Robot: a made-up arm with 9 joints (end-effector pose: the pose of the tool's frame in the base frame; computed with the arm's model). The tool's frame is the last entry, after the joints. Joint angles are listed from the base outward.
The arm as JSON. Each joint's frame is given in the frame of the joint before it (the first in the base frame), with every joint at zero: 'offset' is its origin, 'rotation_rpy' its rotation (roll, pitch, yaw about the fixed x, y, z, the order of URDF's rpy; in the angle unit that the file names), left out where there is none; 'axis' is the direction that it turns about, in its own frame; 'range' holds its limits. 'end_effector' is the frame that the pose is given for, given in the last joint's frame.
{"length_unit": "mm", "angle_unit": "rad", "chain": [
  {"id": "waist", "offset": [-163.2, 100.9, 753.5], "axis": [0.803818, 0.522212, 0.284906], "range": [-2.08, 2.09]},
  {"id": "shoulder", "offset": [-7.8, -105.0, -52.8], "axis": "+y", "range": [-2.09, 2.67]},
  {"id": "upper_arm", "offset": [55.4, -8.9, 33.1], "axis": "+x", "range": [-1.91, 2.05]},
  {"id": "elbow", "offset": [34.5, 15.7, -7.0], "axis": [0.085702, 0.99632, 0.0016], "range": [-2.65, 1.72]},
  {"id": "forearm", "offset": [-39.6, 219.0, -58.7], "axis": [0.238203, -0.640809, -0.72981], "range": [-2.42, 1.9]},
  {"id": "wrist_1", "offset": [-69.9, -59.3, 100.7], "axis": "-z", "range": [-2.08, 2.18]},
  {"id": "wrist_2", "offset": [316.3, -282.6, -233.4], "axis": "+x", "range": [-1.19, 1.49]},
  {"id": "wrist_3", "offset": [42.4, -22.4, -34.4], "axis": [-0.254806, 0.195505, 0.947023], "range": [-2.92, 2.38]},
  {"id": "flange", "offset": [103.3, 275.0, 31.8], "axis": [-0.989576, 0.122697, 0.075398], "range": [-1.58, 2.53]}
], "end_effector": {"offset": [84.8, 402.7, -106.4], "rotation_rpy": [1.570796, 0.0, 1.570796]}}
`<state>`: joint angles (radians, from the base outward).
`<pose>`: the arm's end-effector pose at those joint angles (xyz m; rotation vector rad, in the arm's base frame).
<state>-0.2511 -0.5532 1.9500 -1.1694 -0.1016 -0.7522 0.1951 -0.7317 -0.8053</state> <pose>-0.4532 -0.6307 1.4318 -0.3025 1.6275 -2.0363</pose>
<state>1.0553 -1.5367 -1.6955 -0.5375 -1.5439 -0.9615 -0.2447 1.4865 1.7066</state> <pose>-0.0191 -0.6246 0.2739 1.7365 -1.3551 -1.0521</pose>
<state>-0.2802 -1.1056 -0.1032 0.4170 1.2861 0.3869 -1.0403 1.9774 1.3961</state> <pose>0.0329 -0.3136 0.0302 -0.2957 1.7183 -0.4165</pose>
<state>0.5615 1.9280 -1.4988 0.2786 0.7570 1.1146 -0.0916 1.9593 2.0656</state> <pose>0.1679 -0.6279 0.6110 2.4247 -0.8153 -0.6421</pose>
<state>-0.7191 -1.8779 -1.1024 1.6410 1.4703 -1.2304 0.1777 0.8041 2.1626</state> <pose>-0.1892 -0.3232 1.1669 -0.4194 0.3364 -1.8543</pose>
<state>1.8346 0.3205 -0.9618 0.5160 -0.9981 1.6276 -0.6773 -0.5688 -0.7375</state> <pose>-0.2085 0.4760 -0.0572 0.7400 2.0354 1.1126</pose>
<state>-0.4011 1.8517 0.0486 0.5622 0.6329 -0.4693 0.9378 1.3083 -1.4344</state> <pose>0.1518 -0.1261 0.7381 -2.3414 0.8817 -0.5770</pose>
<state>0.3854 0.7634 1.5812 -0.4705 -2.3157 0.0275 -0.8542 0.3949 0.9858</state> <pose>-0.2786 0.7069 0.3076 -0.9900 1.1044 2.0662</pose>
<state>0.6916 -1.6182 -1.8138 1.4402 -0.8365 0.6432 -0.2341 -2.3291 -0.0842</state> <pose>-0.7321 -0.7976 0.7574 0.2917 -0.6753 -1.5665</pose>
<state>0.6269 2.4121 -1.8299 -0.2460 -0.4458 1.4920 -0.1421 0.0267 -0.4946</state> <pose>-0.6023 0.1569 0.1817 -0.0749 -2.6935 -1.3954</pose>
